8 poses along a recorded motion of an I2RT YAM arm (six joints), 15 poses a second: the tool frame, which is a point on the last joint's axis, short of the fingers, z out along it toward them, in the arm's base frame.
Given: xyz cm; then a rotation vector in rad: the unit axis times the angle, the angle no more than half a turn.
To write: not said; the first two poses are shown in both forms.
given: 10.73 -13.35 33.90 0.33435 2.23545 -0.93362
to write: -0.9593 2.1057 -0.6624 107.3 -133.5 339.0
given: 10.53 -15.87 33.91 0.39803 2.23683 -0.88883
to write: -0.9590 2.1288 -0.6068 105.3 -158.7 339.1
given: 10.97 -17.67 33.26 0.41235 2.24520 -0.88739
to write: -0.9692 2.1381 -0.6059 109.7 -176.7 332.6
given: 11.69 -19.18 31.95 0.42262 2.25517 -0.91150
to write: -0.9978 2.1403 -0.6273 116.9 -191.8 319.5
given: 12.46 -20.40 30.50 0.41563 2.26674 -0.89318
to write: -0.9854 2.1542 -0.6227 124.6 -204.0 305.0
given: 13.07 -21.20 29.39 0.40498 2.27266 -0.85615
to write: -0.9536 2.1687 -0.6009 130.7 -212.0 293.9
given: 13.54 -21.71 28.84 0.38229 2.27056 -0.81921
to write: -0.9114 2.1747 -0.5778 135.4 -217.1 288.4
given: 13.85 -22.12 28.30 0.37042 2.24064 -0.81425
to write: -0.8881 2.1496 -0.5604 138.5 -221.2 283.0
